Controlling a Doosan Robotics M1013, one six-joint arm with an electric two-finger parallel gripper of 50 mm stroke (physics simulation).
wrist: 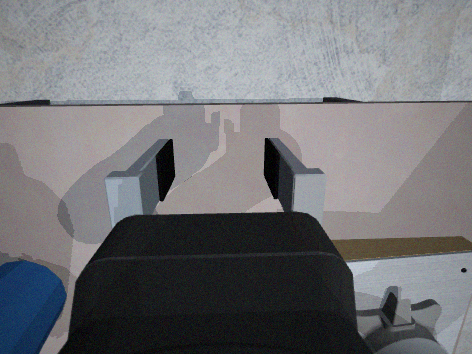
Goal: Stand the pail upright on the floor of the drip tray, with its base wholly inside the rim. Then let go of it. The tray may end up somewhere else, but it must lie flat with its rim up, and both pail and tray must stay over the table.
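Seen in the pictures: gripper, fingertip midpoint: (219, 157); arm's base, origin of the base link: (381, 343).
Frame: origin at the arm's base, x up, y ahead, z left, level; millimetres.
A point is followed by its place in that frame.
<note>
My gripper (219, 157) @(x 241, y 272, z -427 mm) is open in the wrist view, with its two dark-padded fingers wide apart and nothing between them. It hangs above the pinkish table top, near a straight table edge. Neither the pail nor the drip tray can be made out for certain in the wrist view. A blue rounded thing (30, 305) @(x 23, y 578, z -150 mm) shows in part at the lower left, apart from the fingers; I cannot tell what it is. The black gripper body hides the lower middle of the view.
The pinkish table top (340, 165) @(x -59, y 80, z -326 mm) ends at a dark straight edge, with pale speckled floor (235, 45) beyond it. At the lower right lies a whitish panel (440, 280) @(x -3, y -87, z -129 mm) with a brown edge strip (405, 247) @(x -27, y -32, z -183 mm). A grey metallic fitting (400, 320) @(x 38, y 1, z -91 mm) is at the panel. Shadows cross the table top.
</note>
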